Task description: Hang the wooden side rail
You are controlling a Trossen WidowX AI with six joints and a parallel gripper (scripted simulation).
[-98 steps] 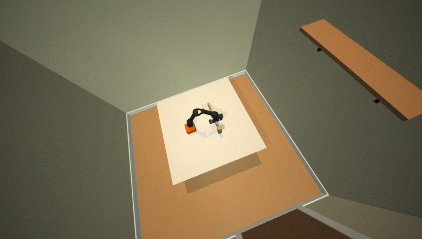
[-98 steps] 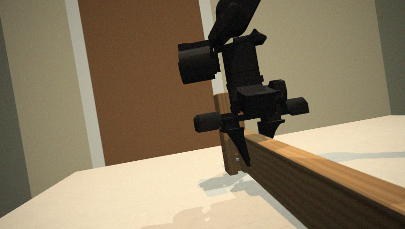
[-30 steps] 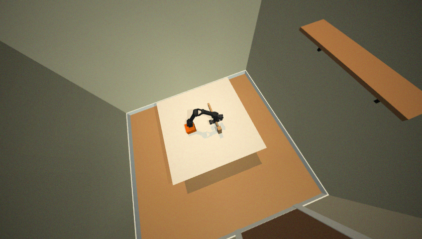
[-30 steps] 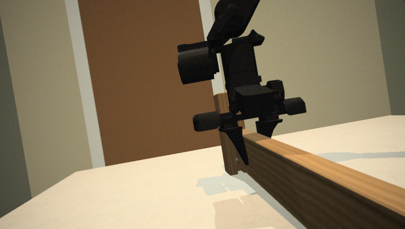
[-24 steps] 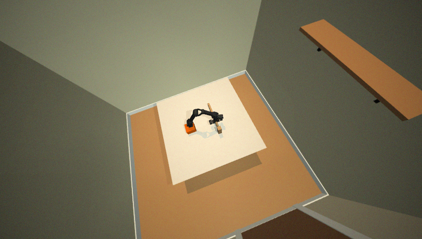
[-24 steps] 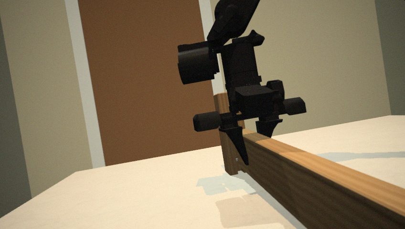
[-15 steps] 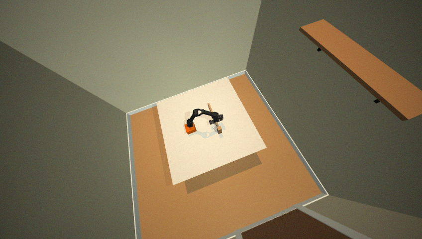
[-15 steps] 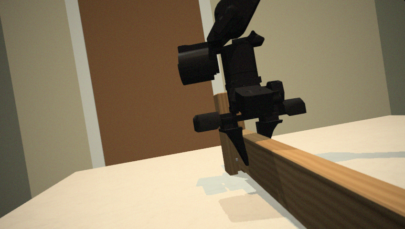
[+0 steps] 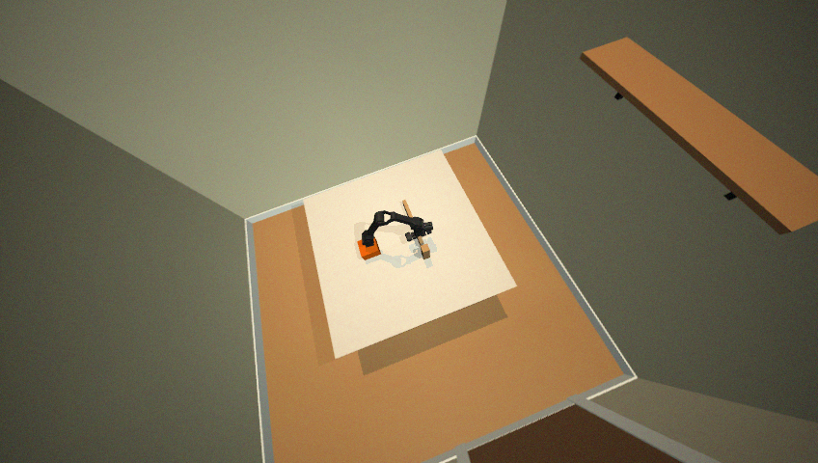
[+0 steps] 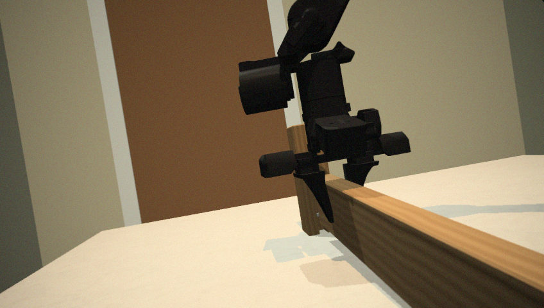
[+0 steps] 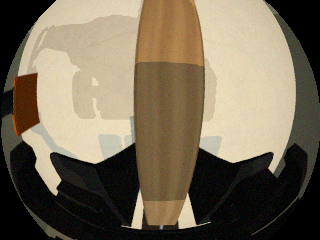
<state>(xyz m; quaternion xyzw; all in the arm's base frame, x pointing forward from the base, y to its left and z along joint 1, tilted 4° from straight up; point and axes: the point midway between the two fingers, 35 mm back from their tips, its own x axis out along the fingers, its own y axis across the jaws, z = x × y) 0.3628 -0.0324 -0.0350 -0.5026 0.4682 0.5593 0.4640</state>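
The wooden headboard post is 130 mm to the right of my gripper tip, 40 mm above it and 20 mm ahead of it.
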